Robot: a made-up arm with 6 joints.
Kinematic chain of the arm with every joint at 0, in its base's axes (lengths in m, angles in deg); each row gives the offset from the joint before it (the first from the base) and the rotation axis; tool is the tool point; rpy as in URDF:
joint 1: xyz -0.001 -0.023 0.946 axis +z
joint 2: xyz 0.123 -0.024 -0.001 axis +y
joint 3: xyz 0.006 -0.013 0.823 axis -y
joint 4: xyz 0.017 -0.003 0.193 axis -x
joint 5: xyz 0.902 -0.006 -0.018 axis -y
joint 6: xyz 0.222 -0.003 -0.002 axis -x
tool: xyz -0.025 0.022 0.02 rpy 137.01 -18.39 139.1
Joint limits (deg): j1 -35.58..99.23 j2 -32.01..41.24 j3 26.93..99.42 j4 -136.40..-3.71 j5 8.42..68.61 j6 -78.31..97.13
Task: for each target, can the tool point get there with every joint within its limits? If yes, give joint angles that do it. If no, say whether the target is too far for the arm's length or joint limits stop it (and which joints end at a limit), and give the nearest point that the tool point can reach.
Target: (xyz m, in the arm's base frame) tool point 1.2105 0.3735 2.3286
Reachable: yes | joints 24.56 15.20 37.00 -93.48 40.51 59.10
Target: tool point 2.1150 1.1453 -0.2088
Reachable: no: too far | nearest point 1.5086 0.8105 1.3844 | short by 1.737 m
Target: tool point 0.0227 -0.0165 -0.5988
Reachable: no: joint limits stop it (at a limit: joint 2, joint 3, joint 4, joint 5, joint 6) | nearest point 1.5686 0.4075 1.3692 | short by 2.538 m
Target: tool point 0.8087 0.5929 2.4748
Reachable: yes | joints 47.21 6.40 39.23 -101.08 44.96 -11.37
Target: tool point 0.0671 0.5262 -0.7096
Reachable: no: joint limits stop it (at a limit: joint 2, joint 3, joint 4, joint 5, joint 6) | nearest point 0.1993 1.5922 1.3692 | short by 2.340 m
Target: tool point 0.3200 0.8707 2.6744
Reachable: yes | joints 79.29 25.20 80.10 -90.57 32.25 -29.55
